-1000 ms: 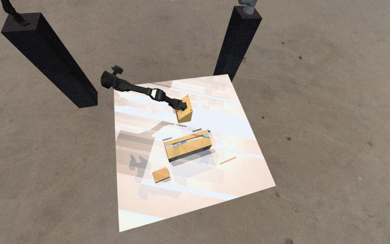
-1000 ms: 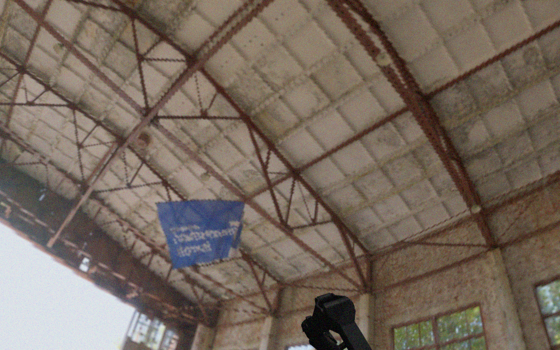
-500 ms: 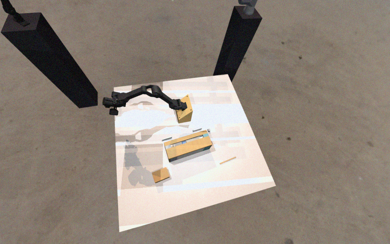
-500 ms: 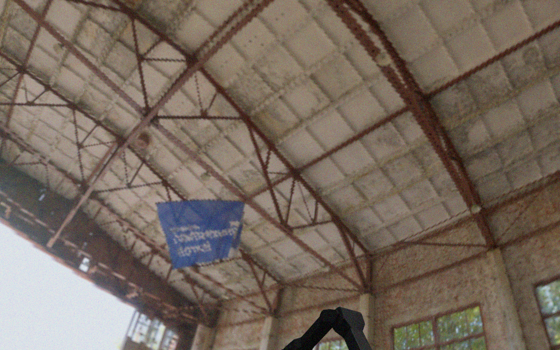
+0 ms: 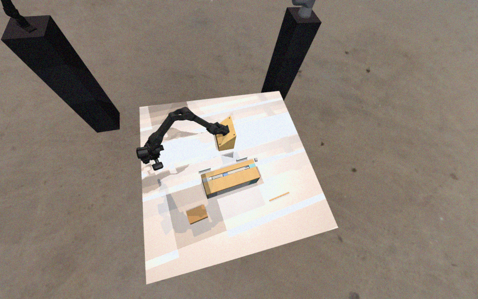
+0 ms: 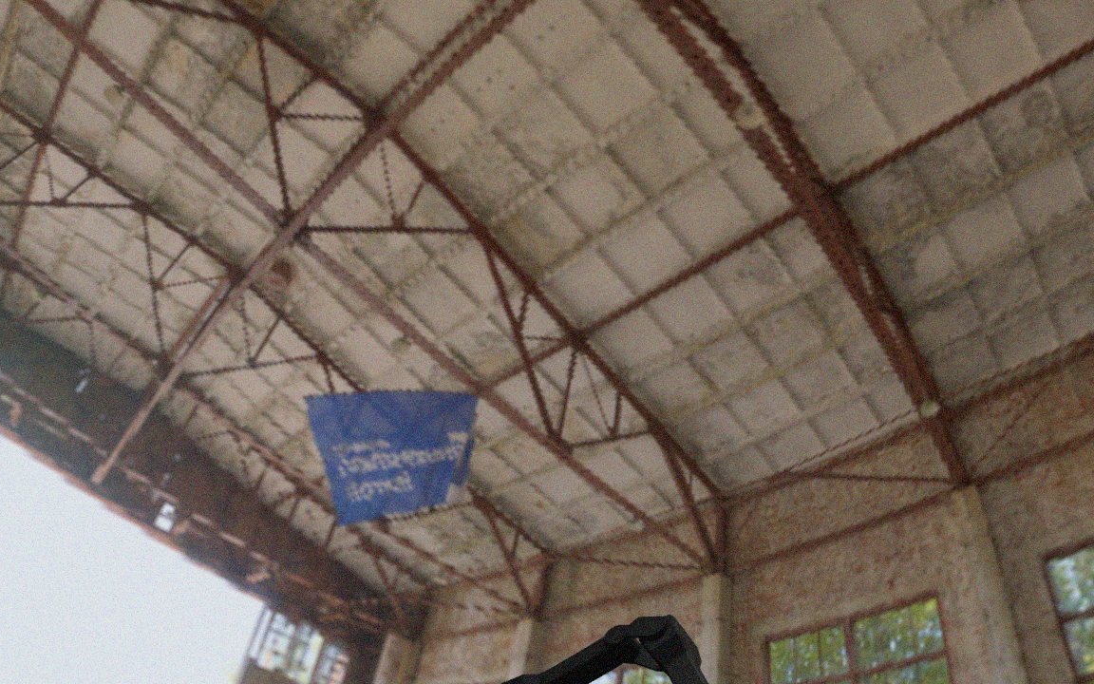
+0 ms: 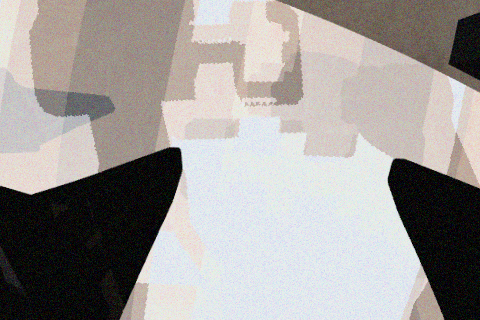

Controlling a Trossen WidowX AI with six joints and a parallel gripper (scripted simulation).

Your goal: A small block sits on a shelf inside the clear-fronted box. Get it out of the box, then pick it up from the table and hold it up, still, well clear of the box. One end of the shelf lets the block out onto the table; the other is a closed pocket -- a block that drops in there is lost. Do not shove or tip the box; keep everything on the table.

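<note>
Right now my gripper tip is 20 cm short of the wooden box, 50 cm to the right of it and 4 cm above it. The rest, counted from my gripper tip: blue block: 21 cm ahead, 47 cm to the left, 1 cm below; then flat tan tile: 42 cm ahead, 23 cm to the left, 7 cm below; then thin stick: 43 cm ahead, 83 cm to the left, 10 cm below.
</note>
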